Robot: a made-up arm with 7 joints. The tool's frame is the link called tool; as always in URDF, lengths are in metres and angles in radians. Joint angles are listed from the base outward. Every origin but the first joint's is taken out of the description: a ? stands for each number. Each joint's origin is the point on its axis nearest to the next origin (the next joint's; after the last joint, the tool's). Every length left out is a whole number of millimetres.
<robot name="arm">
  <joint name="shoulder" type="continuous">
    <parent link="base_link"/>
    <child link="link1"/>
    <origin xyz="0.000 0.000 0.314" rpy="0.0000 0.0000 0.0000"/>
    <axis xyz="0 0 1"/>
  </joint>
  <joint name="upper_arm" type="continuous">
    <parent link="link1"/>
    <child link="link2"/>
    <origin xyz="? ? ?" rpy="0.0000 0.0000 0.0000"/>
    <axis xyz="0 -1 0"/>
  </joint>
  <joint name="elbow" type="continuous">
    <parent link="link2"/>
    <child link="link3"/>
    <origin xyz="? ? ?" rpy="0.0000 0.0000 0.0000"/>
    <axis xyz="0 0 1"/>
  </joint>
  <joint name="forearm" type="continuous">
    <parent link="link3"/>
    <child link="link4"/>
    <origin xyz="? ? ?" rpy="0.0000 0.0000 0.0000"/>
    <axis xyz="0 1 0"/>
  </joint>
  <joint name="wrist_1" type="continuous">
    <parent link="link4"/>
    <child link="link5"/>
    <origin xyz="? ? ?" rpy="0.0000 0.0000 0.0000"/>
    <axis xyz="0 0 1"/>
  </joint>
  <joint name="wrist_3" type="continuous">
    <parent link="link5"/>
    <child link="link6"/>
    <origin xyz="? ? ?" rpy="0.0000 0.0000 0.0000"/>
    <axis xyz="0 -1 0"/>
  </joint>
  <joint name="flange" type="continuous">
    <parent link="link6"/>
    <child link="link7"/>
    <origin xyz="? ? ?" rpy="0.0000 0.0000 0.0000"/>
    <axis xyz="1 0 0"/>
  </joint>
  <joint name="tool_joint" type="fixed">
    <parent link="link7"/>
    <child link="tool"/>
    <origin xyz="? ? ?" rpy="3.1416 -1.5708 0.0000"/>
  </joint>
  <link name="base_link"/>
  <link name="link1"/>
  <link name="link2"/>
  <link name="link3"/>
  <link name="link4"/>
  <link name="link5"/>
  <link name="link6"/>
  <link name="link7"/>
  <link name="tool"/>
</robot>
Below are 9 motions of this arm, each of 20 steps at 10 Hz.
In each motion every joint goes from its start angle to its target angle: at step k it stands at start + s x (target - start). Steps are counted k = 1, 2, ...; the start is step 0. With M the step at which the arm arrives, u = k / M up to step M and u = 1 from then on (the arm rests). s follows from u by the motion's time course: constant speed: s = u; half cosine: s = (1 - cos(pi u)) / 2; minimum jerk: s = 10 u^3 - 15 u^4 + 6 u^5.
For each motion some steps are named. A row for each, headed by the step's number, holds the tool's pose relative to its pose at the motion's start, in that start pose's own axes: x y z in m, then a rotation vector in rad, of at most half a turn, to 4 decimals.
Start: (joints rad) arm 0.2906 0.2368 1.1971 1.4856 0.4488 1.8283 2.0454
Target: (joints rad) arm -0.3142 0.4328 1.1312 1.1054 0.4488 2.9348 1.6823
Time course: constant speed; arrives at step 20
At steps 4, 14, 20:
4: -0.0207 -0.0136 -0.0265 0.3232 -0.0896 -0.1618
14: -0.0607 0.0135 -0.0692 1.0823 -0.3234 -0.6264
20: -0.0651 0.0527 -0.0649 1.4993 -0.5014 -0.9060

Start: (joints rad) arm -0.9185 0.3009 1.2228 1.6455 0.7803 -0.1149 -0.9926
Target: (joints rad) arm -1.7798 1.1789 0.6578 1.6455 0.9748 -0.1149 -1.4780
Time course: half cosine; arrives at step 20
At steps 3, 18, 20:
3: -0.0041 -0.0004 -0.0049 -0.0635 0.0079 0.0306
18: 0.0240 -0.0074 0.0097 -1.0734 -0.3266 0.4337
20: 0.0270 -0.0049 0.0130 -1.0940 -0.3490 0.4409

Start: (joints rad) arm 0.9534 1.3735 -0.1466 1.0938 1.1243 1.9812 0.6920
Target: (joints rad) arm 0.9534 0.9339 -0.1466 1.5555 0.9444 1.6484 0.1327
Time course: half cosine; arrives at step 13
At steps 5, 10, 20:
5: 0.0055 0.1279 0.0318 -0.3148 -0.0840 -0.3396
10: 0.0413 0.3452 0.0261 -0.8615 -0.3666 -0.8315
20: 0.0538 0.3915 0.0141 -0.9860 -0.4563 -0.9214

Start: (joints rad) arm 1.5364 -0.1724 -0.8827 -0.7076 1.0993 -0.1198 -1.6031
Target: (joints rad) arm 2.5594 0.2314 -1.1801 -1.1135 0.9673 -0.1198 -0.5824
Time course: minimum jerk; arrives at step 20
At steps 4, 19, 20:
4: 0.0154 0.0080 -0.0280 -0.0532 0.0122 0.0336
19: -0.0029 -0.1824 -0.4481 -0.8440 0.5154 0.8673
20: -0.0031 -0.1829 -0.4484 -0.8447 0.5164 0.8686

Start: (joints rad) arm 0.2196 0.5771 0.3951 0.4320 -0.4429 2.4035 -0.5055
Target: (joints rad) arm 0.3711 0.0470 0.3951 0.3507 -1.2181 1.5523 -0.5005
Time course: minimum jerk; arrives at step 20
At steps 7, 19, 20:
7: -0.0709 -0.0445 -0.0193 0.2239 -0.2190 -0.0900
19: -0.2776 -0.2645 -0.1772 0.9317 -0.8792 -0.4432
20: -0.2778 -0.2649 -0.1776 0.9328 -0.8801 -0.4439

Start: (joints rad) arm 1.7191 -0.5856 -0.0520 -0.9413 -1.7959 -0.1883 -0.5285
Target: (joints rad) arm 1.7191 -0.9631 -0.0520 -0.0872 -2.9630 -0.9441 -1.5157
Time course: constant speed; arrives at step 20
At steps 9, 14, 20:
9: 0.0322 -0.2639 -0.0722 -0.4396 -0.4904 -0.7107
14: -0.0070 -0.4191 -0.1072 -0.6903 -0.7421 -0.9329
20: -0.1116 -0.5961 -0.1378 -0.9677 -0.9686 -1.0352

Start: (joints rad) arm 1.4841 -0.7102 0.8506 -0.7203 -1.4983 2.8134 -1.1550
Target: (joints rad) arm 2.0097 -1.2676 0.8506 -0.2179 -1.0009 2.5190 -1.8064
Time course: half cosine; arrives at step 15
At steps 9, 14, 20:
9: 0.3436 -0.0375 -0.1699 0.5091 -0.2200 0.4183
14: 0.5420 0.0486 -0.2344 0.8073 -0.1626 0.6566
20: 0.5483 0.0528 -0.2362 0.8167 -0.1584 0.6647

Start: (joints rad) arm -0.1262 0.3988 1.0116 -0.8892 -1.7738 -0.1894 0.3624
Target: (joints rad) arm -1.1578 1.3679 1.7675 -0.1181 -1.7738 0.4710 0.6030
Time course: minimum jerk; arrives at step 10
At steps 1, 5, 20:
1: 0.0000 0.0002 -0.0084 0.0095 0.0108 -0.0026
5: -0.2388 0.0626 -0.5051 0.6420 0.6634 -0.2952
20: -0.8721 0.3305 -0.7133 1.4078 1.1927 -0.9749

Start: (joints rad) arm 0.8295 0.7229 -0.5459 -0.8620 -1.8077 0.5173 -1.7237
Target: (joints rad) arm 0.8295 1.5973 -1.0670 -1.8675 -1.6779 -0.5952 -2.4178
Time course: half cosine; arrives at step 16
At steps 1, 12, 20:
1: -0.0079 -0.0020 0.0048 0.0155 -0.0105 0.0052
12: -0.4554 -0.4088 0.0169 0.8864 -0.2527 0.8521
20: -0.4559 -0.4812 -0.0180 0.8595 -0.2153 1.0167

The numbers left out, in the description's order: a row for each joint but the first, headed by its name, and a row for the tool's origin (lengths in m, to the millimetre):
upper_arm: 0.000 -0.079 0.000
elbow: 0.000 0.000 0.544
forearm: 0.023 0.058 0.000
wrist_1: -0.019 0.000 0.316
wrist_3: 0.000 -0.090 0.000
flange: 0.014 0.000 0.104
tool: 0.000 0.000 0.000

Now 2 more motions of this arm.
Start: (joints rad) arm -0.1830 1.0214 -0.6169 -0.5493 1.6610 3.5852 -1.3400
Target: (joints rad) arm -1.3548 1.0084 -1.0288 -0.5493 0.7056 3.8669 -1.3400
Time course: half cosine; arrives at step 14
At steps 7, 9, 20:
7: 0.1525 0.0898 -0.2833 0.4934 0.2913 0.7012
9: 0.2309 0.1736 -0.3803 0.6194 0.3219 1.1011
20: 0.3374 0.3223 -0.4707 0.6823 0.2463 1.6707

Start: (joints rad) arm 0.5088 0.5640 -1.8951 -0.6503 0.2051 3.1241 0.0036
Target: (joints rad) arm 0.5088 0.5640 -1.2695 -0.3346 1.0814 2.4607 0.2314
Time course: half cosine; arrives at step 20
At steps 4, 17, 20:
4: -0.0003 0.0098 -0.0078 -0.1349 -0.0819 -0.0135
17: 0.0073 0.0589 -0.1259 -1.4894 -0.4326 0.2014
20: 0.0080 0.0572 -0.1358 -1.5794 -0.4251 0.2346

